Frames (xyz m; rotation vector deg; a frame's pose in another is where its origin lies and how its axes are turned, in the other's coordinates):
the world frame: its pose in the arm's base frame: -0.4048 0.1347 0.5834 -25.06 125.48 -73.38
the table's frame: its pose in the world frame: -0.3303 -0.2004 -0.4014 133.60 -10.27 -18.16
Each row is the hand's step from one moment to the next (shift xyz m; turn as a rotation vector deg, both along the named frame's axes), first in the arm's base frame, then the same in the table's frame.
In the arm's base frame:
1: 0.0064 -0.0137 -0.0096 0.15 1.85 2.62
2: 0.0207 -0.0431 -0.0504 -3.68 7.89 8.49
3: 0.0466 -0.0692 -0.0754 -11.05 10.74 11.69
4: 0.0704 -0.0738 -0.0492 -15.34 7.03 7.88
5: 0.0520 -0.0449 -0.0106 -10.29 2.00 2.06
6: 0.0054 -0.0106 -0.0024 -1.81 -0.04 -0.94
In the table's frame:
1: 0.0016 0.0109 -0.0142 -1.13 -0.54 2.96
2: 0.0051 0.0275 -0.0636 -1.01 -5.23 10.93
3: -0.0035 0.0522 -0.0995 3.84 -9.87 16.18
4: -0.0225 0.0760 -0.0809 9.52 -10.14 12.39
5: -0.0221 0.0571 -0.0329 7.84 -5.69 4.51
6: 0.0007 0.0103 -0.0063 1.61 -1.13 -0.54

